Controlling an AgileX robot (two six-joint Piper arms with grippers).
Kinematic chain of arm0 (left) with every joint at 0, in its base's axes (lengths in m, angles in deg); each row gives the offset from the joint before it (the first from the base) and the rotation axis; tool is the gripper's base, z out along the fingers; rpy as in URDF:
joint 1: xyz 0 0 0.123 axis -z
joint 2: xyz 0 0 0 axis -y
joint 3: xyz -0.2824 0 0.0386 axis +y
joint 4: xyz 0.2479 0 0.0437 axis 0.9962 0 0.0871
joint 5: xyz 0 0 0 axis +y
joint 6: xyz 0.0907 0 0.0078 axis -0.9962 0 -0.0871
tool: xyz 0 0 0 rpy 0 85 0
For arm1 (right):
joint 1: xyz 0 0 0.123 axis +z
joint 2: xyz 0 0 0 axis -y
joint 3: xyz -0.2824 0 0.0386 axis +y
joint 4: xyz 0.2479 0 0.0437 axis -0.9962 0 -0.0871
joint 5: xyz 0 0 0 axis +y
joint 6: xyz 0.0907 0 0.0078 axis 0.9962 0 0.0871
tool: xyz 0 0 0 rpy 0 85 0
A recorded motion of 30 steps. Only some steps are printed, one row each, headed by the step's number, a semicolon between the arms.
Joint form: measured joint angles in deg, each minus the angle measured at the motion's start. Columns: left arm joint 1, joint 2, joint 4, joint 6, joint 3, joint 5; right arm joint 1, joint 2, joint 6, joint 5, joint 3, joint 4.
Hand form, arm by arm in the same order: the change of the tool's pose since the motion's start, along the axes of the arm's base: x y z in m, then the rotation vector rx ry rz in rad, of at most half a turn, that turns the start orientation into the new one. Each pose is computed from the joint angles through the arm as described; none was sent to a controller.
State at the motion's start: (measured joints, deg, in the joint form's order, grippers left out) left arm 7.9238 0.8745 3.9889 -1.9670 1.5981 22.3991; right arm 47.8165 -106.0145 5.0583 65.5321 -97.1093 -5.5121
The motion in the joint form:
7: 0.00 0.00 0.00 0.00 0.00 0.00; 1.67 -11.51 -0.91 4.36 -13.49 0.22
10: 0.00 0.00 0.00 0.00 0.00 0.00; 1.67 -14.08 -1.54 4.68 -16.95 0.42
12: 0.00 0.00 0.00 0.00 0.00 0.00; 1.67 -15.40 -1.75 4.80 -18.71 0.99
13: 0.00 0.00 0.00 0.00 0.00 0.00; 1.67 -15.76 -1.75 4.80 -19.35 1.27
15: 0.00 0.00 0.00 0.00 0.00 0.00; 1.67 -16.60 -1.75 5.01 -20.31 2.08
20: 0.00 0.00 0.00 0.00 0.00 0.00; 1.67 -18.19 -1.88 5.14 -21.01 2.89
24: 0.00 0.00 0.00 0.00 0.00 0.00; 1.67 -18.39 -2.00 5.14 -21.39 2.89
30: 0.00 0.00 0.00 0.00 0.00 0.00; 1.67 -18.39 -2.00 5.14 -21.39 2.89
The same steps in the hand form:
7: 0.0000 0.0000 0.0000 0.0000 0.0000 0.0000; 0.0210 0.0423 -0.0208 -0.0357 0.0197 0.0514
10: 0.0000 0.0000 0.0000 0.0000 0.0000 0.0000; 0.0282 0.0504 -0.0242 -0.0323 0.0071 0.0622
12: 0.0000 0.0000 0.0000 0.0000 0.0000 0.0000; 0.0324 0.0540 -0.0263 -0.0355 -0.0052 0.0658
13: 0.0000 0.0000 0.0000 0.0000 0.0000 0.0000; 0.0339 0.0550 -0.0261 -0.0352 -0.0121 0.0657
15: 0.0000 0.0000 0.0000 0.0000 0.0000 0.0000; 0.0367 0.0565 -0.0284 -0.0459 -0.0215 0.0659
20: 0.0000 0.0000 0.0000 0.0000 0.0000 0.0000; 0.0407 0.0593 -0.0381 -0.0689 -0.0206 0.0686
24: 0.0000 0.0000 0.0000 0.0000 0.0000 0.0000; 0.0413 0.0601 -0.0379 -0.0670 -0.0233 0.0704
30: 0.0000 0.0000 0.0000 0.0000 0.0000 0.0000; 0.0413 0.0601 -0.0379 -0.0670 -0.0233 0.0704

